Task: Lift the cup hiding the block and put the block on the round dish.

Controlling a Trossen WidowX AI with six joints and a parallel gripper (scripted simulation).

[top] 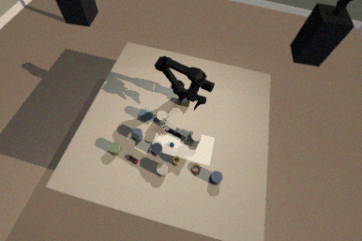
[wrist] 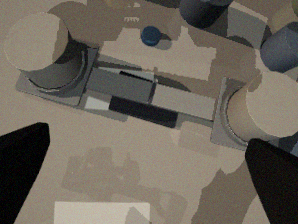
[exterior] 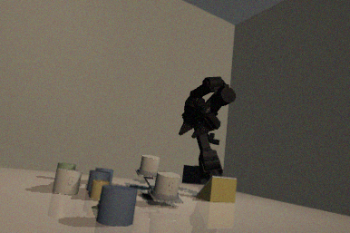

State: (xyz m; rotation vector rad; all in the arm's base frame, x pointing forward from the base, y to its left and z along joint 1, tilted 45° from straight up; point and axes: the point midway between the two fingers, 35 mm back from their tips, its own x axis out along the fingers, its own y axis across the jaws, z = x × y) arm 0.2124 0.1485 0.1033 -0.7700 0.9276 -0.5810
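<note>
Right now my gripper tip is 110 mm short of the pale blue-grey block, 80 mm to the right of it and 180 mm above it. Round my gripper tip: balance (80 mm ahead, 50 mm to the right, 200 mm below); blue block (170 mm ahead, 60 mm to the right, 220 mm below); balance beam (70 mm ahead, 50 mm to the right, 180 mm below).
</note>
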